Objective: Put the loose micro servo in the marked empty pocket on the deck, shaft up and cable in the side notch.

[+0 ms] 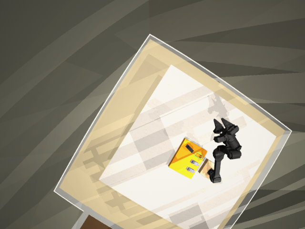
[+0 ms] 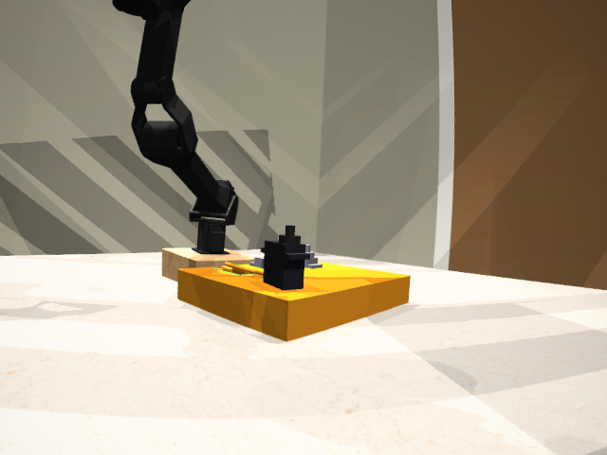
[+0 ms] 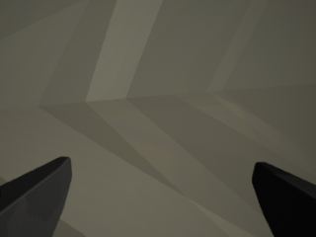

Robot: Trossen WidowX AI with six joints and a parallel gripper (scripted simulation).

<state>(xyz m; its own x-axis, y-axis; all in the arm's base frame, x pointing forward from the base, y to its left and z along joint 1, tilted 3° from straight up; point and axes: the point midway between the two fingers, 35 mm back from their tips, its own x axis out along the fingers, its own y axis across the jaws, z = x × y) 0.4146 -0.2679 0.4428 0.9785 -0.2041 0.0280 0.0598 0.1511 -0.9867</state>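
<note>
The yellow-orange deck is 18 cm behind my gripper tip, 33 cm to the left of it and 46 cm below it.
</note>
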